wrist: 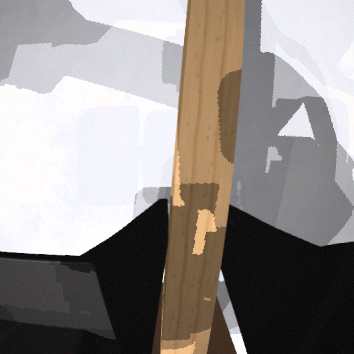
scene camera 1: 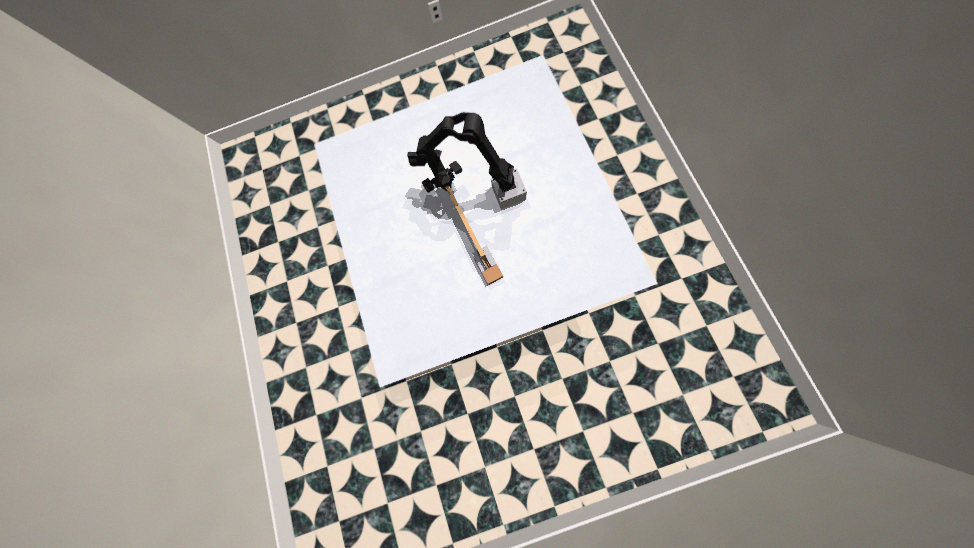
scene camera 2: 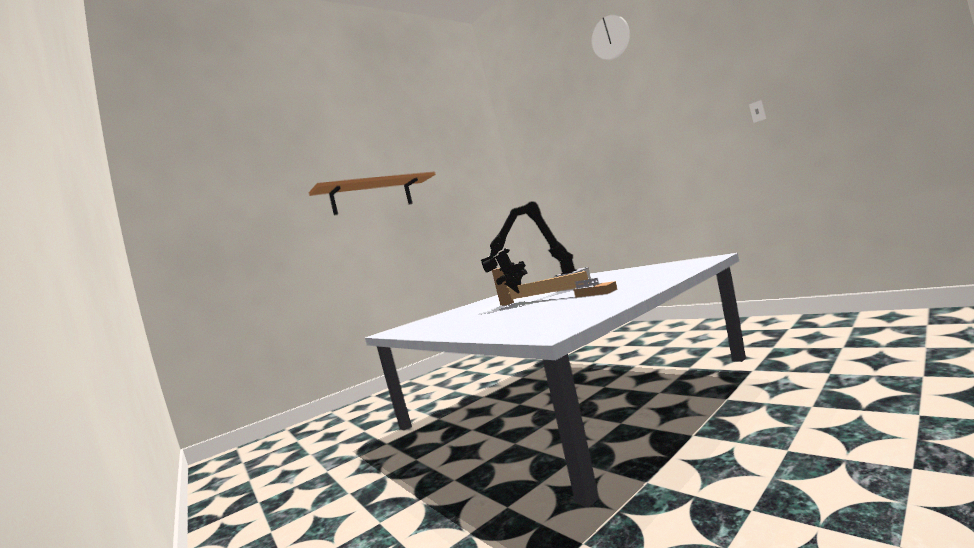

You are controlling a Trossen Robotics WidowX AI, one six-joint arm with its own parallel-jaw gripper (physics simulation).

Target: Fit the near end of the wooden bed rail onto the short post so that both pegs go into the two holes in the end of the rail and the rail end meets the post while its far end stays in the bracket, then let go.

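Frame: origin at the arm's base, x back, y right, z up, level; metres.
Seen in the pictures: gripper, fingertip midpoint: (wrist: 187,206) (scene camera 1: 448,189) (scene camera 2: 520,292); arm's base, link origin: (scene camera 1: 506,184) (scene camera 2: 569,272).
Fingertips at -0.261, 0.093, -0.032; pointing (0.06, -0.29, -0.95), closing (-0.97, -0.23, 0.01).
Offsets run from my fingertips to a thing's top centre, as dx, dy, dz. Level surfaces: height alone.
The wooden bed rail {+0.021, -0.161, +0.051} (scene camera 1: 469,228) (scene camera 2: 553,284) (wrist: 210,110) runs from my gripper to the metal bracket {+0.049, -0.375, +0.017} (scene camera 2: 587,282), where its far end sits. The bracket is beside an orange-brown block {+0.053, -0.406, -0.012} (scene camera 1: 492,274) (scene camera 2: 600,289). My gripper (scene camera 1: 447,186) (scene camera 2: 515,289) (wrist: 187,206) is shut on the rail near its near end, with one black finger on each side. The short post (scene camera 2: 499,282) stands upright right by that end in scene camera 2; dark brown parts beside the rail at the bottom of the wrist view look like it. The pegs, holes and any gap at the joint are hidden.
The white table {dz -0.047} (scene camera 1: 544,272) (scene camera 2: 476,327) bears everything. The arm's base (scene camera 1: 510,190) stands on it to the right of the gripper in scene camera 1. A wall shelf (scene camera 2: 371,183) hangs away from the table. Shadows of the arm fall around the rail.
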